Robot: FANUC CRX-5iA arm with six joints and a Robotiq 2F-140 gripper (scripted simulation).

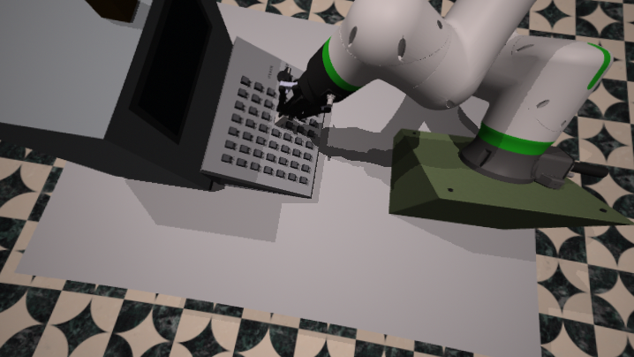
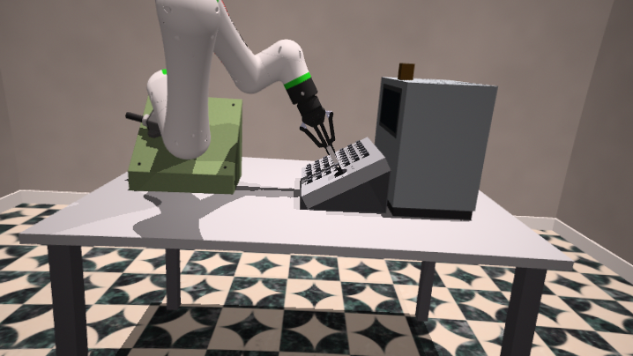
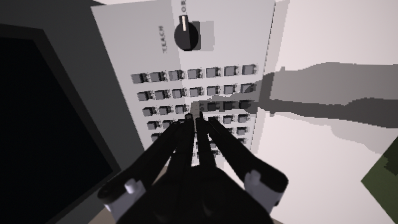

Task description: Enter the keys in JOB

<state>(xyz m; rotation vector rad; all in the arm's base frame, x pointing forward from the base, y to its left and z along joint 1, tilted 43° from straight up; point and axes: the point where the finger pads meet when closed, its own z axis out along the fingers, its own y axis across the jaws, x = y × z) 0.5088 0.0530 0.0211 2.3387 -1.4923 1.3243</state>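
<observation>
The key lies 50 mm below my hand, 30 mm to the left of it and 20 mm behind it. Also, from my hand: black selector knob 130 mm to the right, 40 mm ahead, 20 mm below; grey keypad 70 mm below, 40 mm ahead, 10 mm to the right.
</observation>
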